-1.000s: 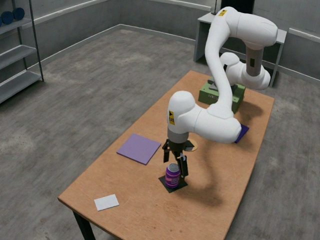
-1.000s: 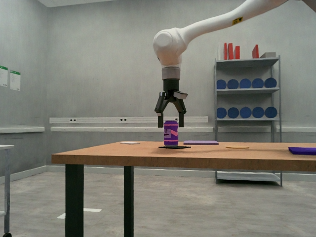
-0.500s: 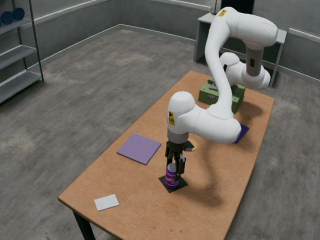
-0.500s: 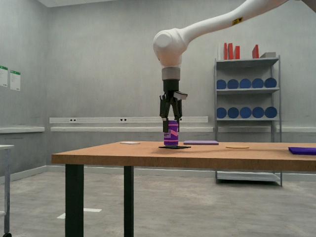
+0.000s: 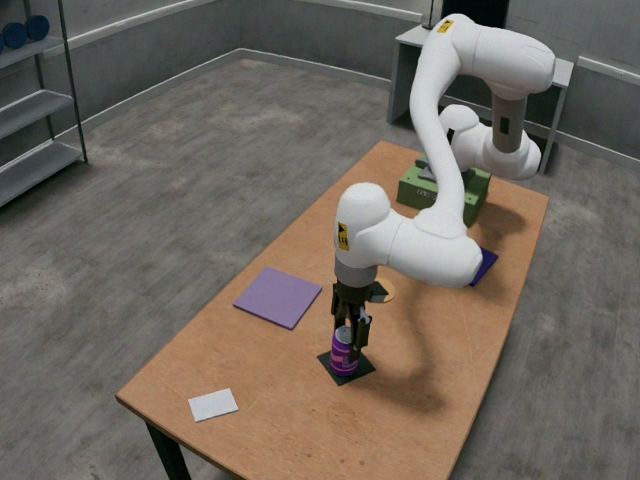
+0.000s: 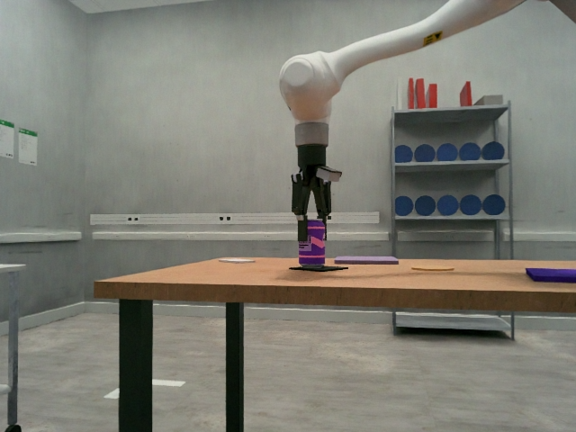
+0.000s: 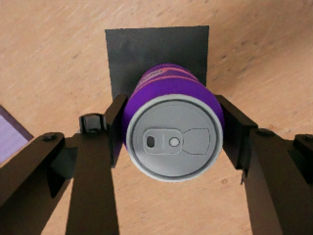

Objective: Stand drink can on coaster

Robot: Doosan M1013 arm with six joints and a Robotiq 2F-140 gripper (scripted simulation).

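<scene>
My gripper is now 100 mm above the black square coaster and 20 mm past it. Also, from my hand: round cork coaster: 300 mm behind, 100 mm below, 60 mm to the right; purple drink can: 30 mm below; light purple square mat: 280 mm to the right, 120 mm behind, 100 mm below.
</scene>
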